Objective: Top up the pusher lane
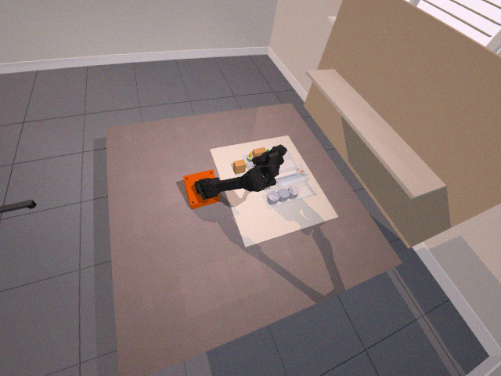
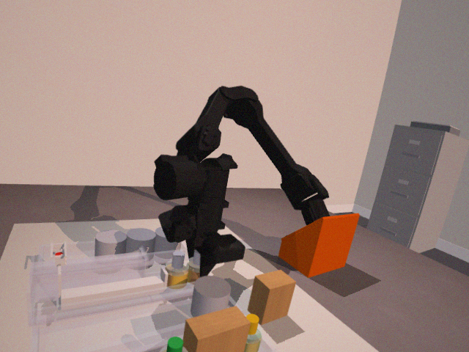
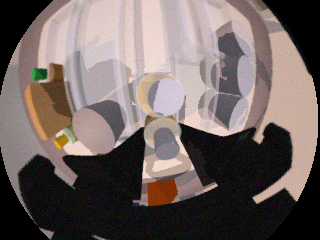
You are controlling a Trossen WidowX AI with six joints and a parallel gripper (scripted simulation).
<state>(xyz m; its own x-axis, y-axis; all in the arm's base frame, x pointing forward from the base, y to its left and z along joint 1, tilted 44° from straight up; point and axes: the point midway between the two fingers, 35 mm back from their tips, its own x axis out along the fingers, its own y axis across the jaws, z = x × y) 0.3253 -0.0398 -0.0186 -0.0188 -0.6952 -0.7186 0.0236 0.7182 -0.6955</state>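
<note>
Right now the brown box is 12 cm to the left of my gripper tip, 8 cm behind it and 1 cm above it. The rest, counted from my gripper tip: clear sprung lane 15 cm ahead, 3 cm to the right, 1 cm below.
</note>
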